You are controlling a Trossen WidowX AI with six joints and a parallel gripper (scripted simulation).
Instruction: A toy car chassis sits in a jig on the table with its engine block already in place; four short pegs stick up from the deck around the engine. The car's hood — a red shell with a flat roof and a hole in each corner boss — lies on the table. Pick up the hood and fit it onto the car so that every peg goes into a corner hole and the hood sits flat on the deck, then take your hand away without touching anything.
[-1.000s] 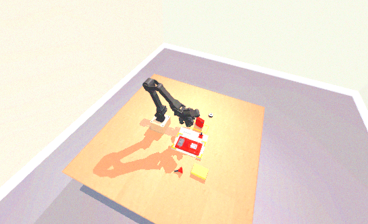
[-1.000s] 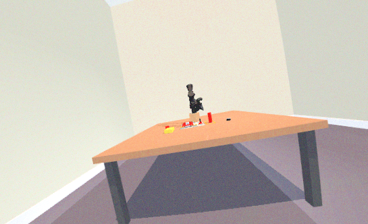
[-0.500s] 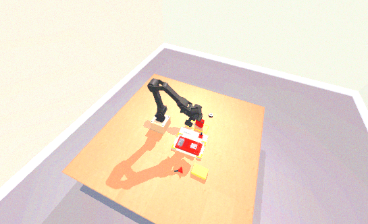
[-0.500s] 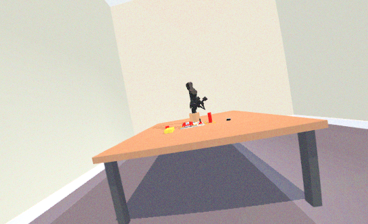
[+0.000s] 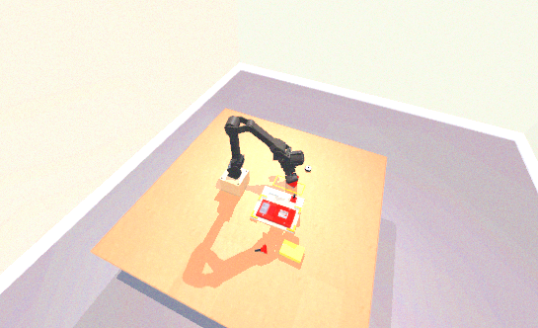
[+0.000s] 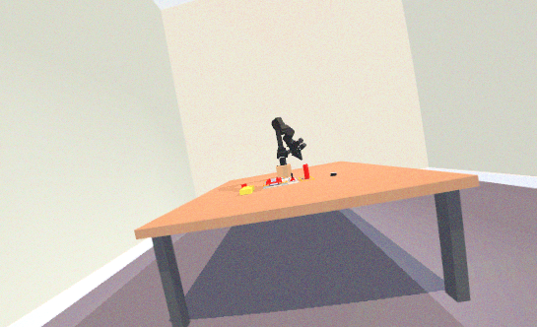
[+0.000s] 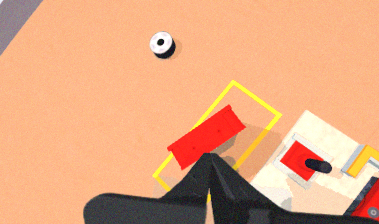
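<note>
Now: the red hood 10 mm ahead of my gripper tip, 20 mm to the left of it and 80 mm below it. Also, from my gripper tip: black-and-white wheel 60 mm ahead, 180 mm to the left, 120 mm below; yellow block 160 mm ahead, 380 mm to the right, 120 mm below; white jig board 10 mm ahead, 190 mm to the right, 120 mm below.
</note>
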